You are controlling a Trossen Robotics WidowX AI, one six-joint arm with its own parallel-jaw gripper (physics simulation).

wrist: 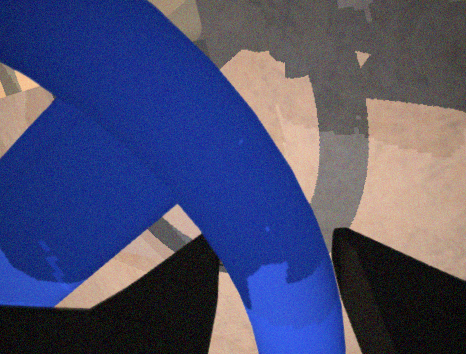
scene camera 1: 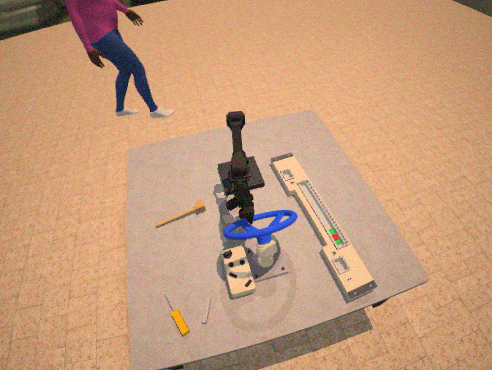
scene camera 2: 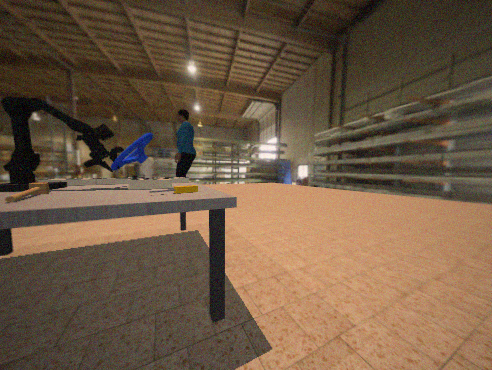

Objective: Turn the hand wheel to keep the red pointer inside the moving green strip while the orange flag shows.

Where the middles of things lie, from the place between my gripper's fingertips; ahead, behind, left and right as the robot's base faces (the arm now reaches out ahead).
Scene:
Right now my hand is 110 mm below the blue hand wheel (scene camera 1: 263, 236), 90 mm short of it and 10 mm to the right of it. Also, from my hand: cream block (scene camera 1: 238, 284) 170 mm ahead, 130 mm to the right, 70 mm below.

